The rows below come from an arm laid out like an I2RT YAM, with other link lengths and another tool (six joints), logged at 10 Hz.
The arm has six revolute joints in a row. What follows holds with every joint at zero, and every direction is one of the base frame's.
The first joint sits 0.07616 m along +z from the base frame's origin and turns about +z.
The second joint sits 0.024 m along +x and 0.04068 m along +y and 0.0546 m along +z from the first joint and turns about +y.
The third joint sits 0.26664 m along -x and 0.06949 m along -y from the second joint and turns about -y.
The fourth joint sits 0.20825 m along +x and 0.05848 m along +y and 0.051 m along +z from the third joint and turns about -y.
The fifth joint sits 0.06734 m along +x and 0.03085 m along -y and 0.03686 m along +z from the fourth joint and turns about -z.
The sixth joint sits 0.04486 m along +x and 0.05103 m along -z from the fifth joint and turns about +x.
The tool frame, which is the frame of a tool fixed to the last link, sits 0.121 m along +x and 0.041 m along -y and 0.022 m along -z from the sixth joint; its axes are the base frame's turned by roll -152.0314, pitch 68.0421 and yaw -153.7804 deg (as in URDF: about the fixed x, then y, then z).
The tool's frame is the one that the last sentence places.
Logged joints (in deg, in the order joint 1, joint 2, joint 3, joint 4, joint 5, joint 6), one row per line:
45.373, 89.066, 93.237, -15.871, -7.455, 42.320
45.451, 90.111, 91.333, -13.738, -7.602, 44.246
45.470, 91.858, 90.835, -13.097, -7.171, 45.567
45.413, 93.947, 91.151, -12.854, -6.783, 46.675
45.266, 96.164, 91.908, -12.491, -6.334, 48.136
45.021, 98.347, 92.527, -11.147, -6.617, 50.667
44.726, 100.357, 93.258, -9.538, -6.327, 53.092
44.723, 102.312, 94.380, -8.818, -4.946, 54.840
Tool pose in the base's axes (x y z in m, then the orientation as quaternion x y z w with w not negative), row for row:
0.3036, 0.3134, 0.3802, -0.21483, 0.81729, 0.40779, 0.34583
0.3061, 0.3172, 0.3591, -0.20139, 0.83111, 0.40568, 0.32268
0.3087, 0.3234, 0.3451, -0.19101, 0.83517, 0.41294, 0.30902
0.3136, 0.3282, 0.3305, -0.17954, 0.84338, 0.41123, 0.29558
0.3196, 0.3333, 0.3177, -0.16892, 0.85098, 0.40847, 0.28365
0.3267, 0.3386, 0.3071, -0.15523, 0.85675, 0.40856, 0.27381
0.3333, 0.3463, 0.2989, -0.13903, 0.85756, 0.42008, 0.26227
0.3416, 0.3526, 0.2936, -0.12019, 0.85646, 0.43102, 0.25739
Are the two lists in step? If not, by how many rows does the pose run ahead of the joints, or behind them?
The pose runs 1 row behind the joints: the pose in row i belongs to the joints in row i - 1.
